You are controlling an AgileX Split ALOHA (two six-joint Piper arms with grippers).
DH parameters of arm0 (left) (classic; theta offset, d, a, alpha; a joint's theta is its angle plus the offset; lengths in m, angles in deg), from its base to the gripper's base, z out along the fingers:
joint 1: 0 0.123 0 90
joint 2: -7.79 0 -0.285 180
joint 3: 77.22 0 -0.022 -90
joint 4: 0 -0.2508 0 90
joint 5: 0 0 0.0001 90
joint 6: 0 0.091 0 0
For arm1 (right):
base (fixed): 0 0 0 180
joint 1: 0 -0.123 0 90
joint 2: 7.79 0 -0.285 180
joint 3: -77.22 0 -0.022 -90
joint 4: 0 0.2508 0 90
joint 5: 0 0 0.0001 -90
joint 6: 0 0.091 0 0
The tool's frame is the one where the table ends.
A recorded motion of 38 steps. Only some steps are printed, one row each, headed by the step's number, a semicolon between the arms.
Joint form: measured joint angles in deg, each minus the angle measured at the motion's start. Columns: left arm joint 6, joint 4, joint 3, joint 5, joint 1, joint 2; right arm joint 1, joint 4, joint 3, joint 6, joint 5, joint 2.
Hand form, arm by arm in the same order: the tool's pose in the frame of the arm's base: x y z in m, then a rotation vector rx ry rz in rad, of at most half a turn. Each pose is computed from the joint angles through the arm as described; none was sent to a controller.
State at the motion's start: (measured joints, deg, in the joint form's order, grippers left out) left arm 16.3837 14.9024 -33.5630 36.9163 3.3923 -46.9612; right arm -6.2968 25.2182 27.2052 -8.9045 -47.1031 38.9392
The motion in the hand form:
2: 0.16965 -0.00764 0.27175 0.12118 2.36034 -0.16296; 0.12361 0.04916 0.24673 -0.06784 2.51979 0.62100
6: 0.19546 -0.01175 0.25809 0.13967 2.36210 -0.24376; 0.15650 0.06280 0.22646 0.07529 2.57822 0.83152
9: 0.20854 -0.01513 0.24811 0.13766 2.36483 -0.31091; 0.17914 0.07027 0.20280 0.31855 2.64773 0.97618
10: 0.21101 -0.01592 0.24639 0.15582 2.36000 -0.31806; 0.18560 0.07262 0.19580 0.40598 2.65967 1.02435
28: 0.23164 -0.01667 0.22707 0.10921 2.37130 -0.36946; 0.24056 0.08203 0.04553 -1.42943 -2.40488 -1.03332
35: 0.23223 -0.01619 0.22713 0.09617 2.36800 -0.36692; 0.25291 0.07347 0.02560 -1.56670 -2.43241 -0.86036
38: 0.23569 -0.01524 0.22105 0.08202 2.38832 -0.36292; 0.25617 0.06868 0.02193 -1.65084 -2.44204 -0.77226
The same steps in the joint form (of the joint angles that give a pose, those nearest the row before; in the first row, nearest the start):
2: 4.71 4.80 -1.00 -1.81 0.00 -5.29; 0.00 7.53 0.00 -4.62 1.34 6.75
6: 14.45 15.24 -1.39 -6.33 0.00 -12.71; 0.00 22.87 0.00 -12.15 5.23 19.44
9: 21.65 23.62 -1.39 -8.01 0.00 -16.91; 0.00 33.47 0.00 -13.42 6.95 29.74
10: 24.31 25.64 -1.39 -8.30 0.00 -17.68; 0.00 37.14 0.11 -13.76 7.16 32.77
28: 33.62 36.79 -1.46 -11.83 0.00 -24.61; 0.00 78.44 3.78 -23.86 8.58 77.84
35: 33.33 36.97 -1.46 -12.29 0.00 -24.66; 0.00 79.01 7.08 -21.17 16.28 81.82
38: 33.27 37.07 -1.46 -12.97 0.00 -26.23; -0.19 79.07 7.84 -18.72 20.69 82.08

